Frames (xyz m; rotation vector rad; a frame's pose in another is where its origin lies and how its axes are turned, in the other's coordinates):
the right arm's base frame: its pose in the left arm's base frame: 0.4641 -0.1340 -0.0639 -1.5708 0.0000 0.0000
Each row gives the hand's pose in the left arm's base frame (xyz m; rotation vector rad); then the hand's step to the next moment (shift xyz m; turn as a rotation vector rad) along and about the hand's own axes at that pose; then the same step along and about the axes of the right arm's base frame.
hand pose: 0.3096 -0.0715 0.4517 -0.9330 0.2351 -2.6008
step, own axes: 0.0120 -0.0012 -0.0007 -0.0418 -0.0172 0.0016
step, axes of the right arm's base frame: -0.0094 -0.0067 -0.0036 0.0260 0.0183 0.0322
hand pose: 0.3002 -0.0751 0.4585 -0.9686 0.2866 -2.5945
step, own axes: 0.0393 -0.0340 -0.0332 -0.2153 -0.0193 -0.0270
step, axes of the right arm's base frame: -0.0584 -0.0090 0.0177 0.1283 0.1416 0.1045
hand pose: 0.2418 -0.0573 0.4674 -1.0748 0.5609 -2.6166
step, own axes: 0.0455 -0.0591 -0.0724 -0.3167 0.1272 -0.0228
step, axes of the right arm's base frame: -0.0886 -0.0069 0.0540 0.2147 0.2661 0.0106
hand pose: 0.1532 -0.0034 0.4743 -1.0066 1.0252 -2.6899
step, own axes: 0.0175 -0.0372 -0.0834 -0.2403 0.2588 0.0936
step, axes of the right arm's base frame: -0.0594 0.0137 0.0702 0.2080 0.2411 -0.1792
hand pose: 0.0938 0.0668 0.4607 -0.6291 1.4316 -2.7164
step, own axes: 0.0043 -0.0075 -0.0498 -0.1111 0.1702 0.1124
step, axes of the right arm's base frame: -0.0201 0.0176 0.0429 0.1115 0.1168 -0.1669
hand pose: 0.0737 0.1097 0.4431 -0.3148 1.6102 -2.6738
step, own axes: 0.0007 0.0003 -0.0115 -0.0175 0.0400 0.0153
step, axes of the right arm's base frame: -0.0027 0.0054 0.0098 0.0158 0.0310 -0.0304
